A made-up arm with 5 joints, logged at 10 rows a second.
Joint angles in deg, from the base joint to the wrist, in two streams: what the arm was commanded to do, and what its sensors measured. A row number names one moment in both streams.
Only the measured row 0 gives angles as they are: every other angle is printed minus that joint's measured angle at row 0.
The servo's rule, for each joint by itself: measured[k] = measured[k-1] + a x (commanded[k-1-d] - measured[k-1]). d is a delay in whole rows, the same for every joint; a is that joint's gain. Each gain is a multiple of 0.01, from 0.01 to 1. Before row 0 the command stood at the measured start. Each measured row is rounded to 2 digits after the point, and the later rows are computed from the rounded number. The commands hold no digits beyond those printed.
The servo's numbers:
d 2
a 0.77 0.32 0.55 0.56 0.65
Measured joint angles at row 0:
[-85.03, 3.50, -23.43, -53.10, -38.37]
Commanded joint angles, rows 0 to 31:
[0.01, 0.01, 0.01, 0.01, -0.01]
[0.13, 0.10, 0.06, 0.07, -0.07]
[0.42, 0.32, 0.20, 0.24, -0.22]
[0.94, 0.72, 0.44, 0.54, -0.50]
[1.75, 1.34, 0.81, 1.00, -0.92]
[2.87, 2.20, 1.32, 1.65, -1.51]
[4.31, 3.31, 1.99, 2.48, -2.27]
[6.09, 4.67, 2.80, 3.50, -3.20]
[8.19, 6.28, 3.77, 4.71, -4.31]
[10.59, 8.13, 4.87, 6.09, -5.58]
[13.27, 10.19, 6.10, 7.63, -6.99]
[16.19, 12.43, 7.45, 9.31, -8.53]
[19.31, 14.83, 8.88, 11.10, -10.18]
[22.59, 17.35, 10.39, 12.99, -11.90]
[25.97, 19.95, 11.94, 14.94, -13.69]
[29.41, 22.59, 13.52, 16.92, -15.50]
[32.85, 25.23, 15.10, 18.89, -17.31]
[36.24, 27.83, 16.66, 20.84, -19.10]
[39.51, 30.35, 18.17, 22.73, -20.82]
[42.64, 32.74, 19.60, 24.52, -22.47]
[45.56, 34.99, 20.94, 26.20, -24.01]
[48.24, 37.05, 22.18, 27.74, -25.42]
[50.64, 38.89, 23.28, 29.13, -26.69]
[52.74, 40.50, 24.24, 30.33, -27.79]
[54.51, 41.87, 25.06, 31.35, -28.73]
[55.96, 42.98, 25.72, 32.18, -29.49]
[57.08, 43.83, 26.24, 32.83, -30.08]
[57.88, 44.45, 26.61, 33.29, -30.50]
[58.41, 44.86, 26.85, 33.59, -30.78]
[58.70, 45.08, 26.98, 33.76, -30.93]
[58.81, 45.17, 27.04, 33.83, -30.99]
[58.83, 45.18, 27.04, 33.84, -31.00]
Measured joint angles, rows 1 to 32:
[0.00, 0.00, 0.00, 0.00, 0.00]
[0.00, 0.00, 0.00, 0.00, 0.00]
[0.01, 0.00, 0.01, 0.01, -0.01]
[0.10, 0.03, 0.04, 0.04, -0.05]
[0.35, 0.12, 0.13, 0.15, -0.16]
[0.80, 0.31, 0.30, 0.37, -0.38]
[1.53, 0.64, 0.58, 0.72, -0.73]
[2.56, 1.14, 0.99, 1.24, -1.24]
[3.91, 1.83, 1.54, 1.93, -1.91]
[5.59, 2.74, 2.23, 2.81, -2.75]
[7.59, 3.87, 3.08, 3.87, -3.76]
[9.90, 5.23, 4.06, 5.11, -4.94]
[12.49, 6.82, 5.18, 6.52, -6.27]
[15.34, 8.62, 6.43, 8.08, -7.74]
[18.40, 10.61, 7.78, 9.77, -9.33]
[21.63, 12.77, 9.22, 11.57, -11.00]
[24.97, 15.07, 10.72, 13.46, -12.75]
[28.39, 17.48, 12.26, 15.40, -14.54]
[31.82, 19.96, 13.82, 17.35, -16.34]
[35.22, 22.48, 15.38, 19.30, -18.13]
[38.52, 25.00, 16.91, 21.22, -19.88]
[41.69, 27.48, 18.39, 23.07, -21.56]
[44.67, 29.88, 19.79, 24.82, -23.15]
[47.42, 32.17, 21.10, 26.46, -24.63]
[49.90, 34.32, 22.30, 27.96, -25.97]
[52.09, 36.30, 23.37, 29.29, -27.15]
[53.95, 38.08, 24.30, 30.44, -28.18]
[55.50, 39.65, 25.08, 31.41, -29.03]
[56.72, 40.99, 25.72, 32.21, -29.71]
[57.61, 42.10, 26.21, 32.81, -30.22]
[58.23, 42.98, 26.56, 33.25, -30.58]
[58.59, 43.65, 26.79, 33.54, -30.81]

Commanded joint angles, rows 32 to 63:
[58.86, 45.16, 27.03, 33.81, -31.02]
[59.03, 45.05, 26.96, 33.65, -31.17]
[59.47, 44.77, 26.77, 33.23, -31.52]
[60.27, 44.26, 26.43, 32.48, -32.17]
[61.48, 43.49, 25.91, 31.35, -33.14]
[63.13, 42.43, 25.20, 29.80, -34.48]
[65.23, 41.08, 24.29, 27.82, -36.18]
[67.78, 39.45, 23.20, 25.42, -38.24]
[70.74, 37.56, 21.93, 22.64, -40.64]
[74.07, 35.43, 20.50, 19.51, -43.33]
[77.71, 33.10, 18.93, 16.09, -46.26]
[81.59, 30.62, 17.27, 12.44, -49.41]
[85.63, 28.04, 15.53, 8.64, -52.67]
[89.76, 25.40, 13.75, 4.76, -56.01]
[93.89, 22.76, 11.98, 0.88, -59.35]
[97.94, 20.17, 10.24, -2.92, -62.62]
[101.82, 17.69, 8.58, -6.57, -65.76]
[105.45, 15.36, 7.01, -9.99, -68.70]
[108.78, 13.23, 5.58, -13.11, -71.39]
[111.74, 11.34, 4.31, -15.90, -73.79]
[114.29, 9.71, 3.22, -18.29, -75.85]
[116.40, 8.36, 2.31, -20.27, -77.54]
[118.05, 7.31, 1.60, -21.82, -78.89]
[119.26, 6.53, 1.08, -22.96, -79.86]
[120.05, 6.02, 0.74, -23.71, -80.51]
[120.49, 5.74, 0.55, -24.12, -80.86]
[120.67, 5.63, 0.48, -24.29, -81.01]
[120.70, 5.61, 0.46, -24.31, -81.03]
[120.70, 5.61, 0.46, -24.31, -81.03]
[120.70, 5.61, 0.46, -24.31, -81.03]
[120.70, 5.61, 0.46, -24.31, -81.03]
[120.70, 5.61, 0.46, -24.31, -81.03]
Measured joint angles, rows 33 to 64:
[58.76, 44.14, 26.93, 33.70, -30.93]
[58.81, 44.47, 26.99, 33.78, -30.98]
[58.85, 44.69, 27.01, 33.80, -31.01]
[58.99, 44.81, 26.98, 33.72, -31.11]
[59.36, 44.80, 26.86, 33.45, -31.38]
[60.06, 44.63, 26.62, 32.91, -31.89]
[61.15, 44.27, 26.23, 32.04, -32.70]
[62.67, 43.68, 25.66, 30.79, -33.86]
[64.64, 42.85, 24.91, 29.13, -35.37]
[67.06, 41.76, 23.97, 27.05, -37.24]
[69.89, 40.42, 22.85, 24.58, -39.45]
[73.11, 38.82, 21.56, 21.74, -41.97]
[76.65, 36.99, 20.11, 18.58, -44.76]
[80.45, 34.95, 18.55, 15.14, -47.78]
[84.44, 32.74, 16.89, 11.50, -50.96]
[88.54, 30.39, 15.16, 7.73, -54.24]
[92.66, 27.95, 13.41, 3.89, -57.56]
[96.73, 25.46, 11.67, 0.08, -60.85]
[100.65, 22.97, 9.97, -3.64, -64.04]
[104.35, 20.53, 8.34, -7.20, -67.07]
[107.76, 18.19, 6.82, -10.51, -69.88]
[110.82, 16.00, 5.44, -13.53, -72.42]
[113.49, 13.99, 4.22, -16.20, -74.65]
[115.73, 12.19, 3.17, -18.48, -76.53]
[117.52, 10.63, 2.31, -20.35, -78.06]
[118.86, 9.32, 1.63, -21.81, -79.23]
[119.78, 8.26, 1.14, -22.87, -80.06]
[120.33, 7.45, 0.82, -23.57, -80.58]
[120.59, 6.87, 0.63, -23.97, -80.86]
[120.67, 6.47, 0.54, -24.16, -80.97]
[120.69, 6.19, 0.50, -24.24, -81.01]
[120.70, 6.00, 0.48, -24.28, -81.02]

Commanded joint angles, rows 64 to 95:
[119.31, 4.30, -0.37, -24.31, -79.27]
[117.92, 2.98, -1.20, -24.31, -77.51]
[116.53, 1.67, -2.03, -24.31, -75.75]
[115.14, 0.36, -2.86, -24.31, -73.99]
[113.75, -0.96, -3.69, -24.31, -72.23]
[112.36, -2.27, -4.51, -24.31, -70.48]
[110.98, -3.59, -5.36, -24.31, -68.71]
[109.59, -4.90, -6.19, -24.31, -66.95]
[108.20, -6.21, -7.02, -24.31, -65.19]
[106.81, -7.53, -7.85, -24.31, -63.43]
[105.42, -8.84, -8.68, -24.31, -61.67]
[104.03, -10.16, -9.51, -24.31, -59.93]
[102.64, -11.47, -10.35, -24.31, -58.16]
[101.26, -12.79, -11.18, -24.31, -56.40]
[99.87, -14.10, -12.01, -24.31, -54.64]
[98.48, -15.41, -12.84, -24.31, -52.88]
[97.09, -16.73, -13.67, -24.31, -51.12]
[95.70, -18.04, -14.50, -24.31, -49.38]
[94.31, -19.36, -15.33, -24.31, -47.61]
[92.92, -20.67, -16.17, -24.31, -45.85]
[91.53, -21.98, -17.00, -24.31, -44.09]
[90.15, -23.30, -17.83, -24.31, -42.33]
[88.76, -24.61, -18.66, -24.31, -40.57]
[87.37, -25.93, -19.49, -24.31, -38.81]
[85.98, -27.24, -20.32, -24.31, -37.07]
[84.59, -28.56, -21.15, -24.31, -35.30]
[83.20, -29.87, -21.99, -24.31, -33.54]
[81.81, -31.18, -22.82, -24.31, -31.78]
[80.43, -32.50, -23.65, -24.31, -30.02]
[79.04, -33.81, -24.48, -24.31, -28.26]
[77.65, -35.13, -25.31, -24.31, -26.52]
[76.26, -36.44, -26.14, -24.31, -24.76]
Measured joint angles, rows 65 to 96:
[120.70, 5.88, 0.47, -24.30, -81.03]
[120.70, 5.79, 0.46, -24.31, -81.03]
[119.63, 5.31, 0.00, -24.31, -79.89]
[118.31, 4.56, -0.66, -24.31, -78.34]
[116.94, 3.64, -1.41, -24.31, -76.66]
[115.55, 2.59, -2.21, -24.31, -74.92]
[114.16, 1.45, -3.02, -24.31, -73.17]
[112.77, 0.26, -3.84, -24.31, -71.42]
[111.39, -0.97, -4.68, -24.31, -69.66]
[110.00, -2.23, -5.51, -24.31, -67.90]
[108.61, -3.50, -6.34, -24.31, -66.14]
[107.22, -4.79, -7.17, -24.31, -64.38]
[105.83, -6.09, -8.00, -24.31, -62.62]
[104.44, -7.39, -8.83, -24.31, -60.87]
[103.05, -8.70, -9.67, -24.31, -59.11]
[101.67, -10.01, -10.50, -24.31, -57.35]
[100.28, -11.32, -11.33, -24.31, -55.59]
[98.89, -12.63, -12.16, -24.31, -53.83]
[97.50, -13.94, -12.99, -24.31, -52.07]
[96.11, -15.25, -13.82, -24.31, -50.32]
[94.72, -16.57, -14.65, -24.31, -48.56]
[93.33, -17.88, -15.49, -24.31, -46.80]
[91.94, -19.19, -16.32, -24.31, -45.04]
[90.56, -20.51, -17.15, -24.31, -43.28]
[89.17, -21.82, -17.98, -24.31, -41.52]
[87.78, -23.14, -18.81, -24.31, -39.76]
[86.39, -24.45, -19.64, -24.31, -38.01]
[85.00, -25.77, -20.47, -24.31, -36.25]
[83.61, -27.08, -21.31, -24.31, -34.49]
[82.22, -28.39, -22.14, -24.31, -32.73]
[80.84, -29.71, -22.97, -24.31, -30.97]
[79.45, -31.02, -23.80, -24.31, -29.21]

